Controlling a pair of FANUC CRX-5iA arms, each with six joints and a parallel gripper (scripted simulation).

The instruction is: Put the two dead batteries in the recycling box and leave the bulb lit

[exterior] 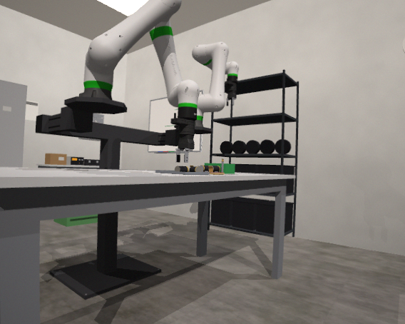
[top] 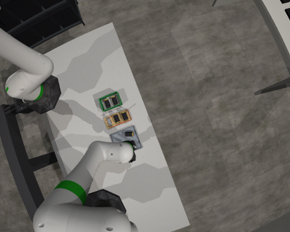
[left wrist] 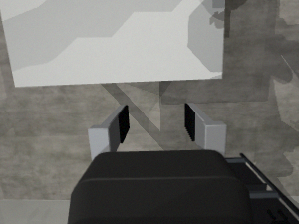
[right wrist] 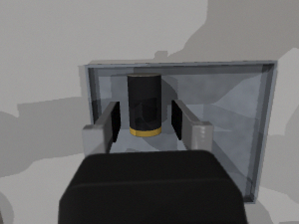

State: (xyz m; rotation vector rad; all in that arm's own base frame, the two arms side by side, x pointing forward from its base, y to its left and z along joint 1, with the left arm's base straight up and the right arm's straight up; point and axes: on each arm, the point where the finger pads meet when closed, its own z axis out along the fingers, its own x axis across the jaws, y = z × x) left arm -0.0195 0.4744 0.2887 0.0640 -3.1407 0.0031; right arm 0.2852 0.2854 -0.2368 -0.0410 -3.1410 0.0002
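Note:
Right now the grey tray is 3 cm behind my right hand, 6 cm to the left of it and 7 cm below it. From my right hand the other things lie so: green recycling box (2 cm ahead, 37 cm to the left, 6 cm below).

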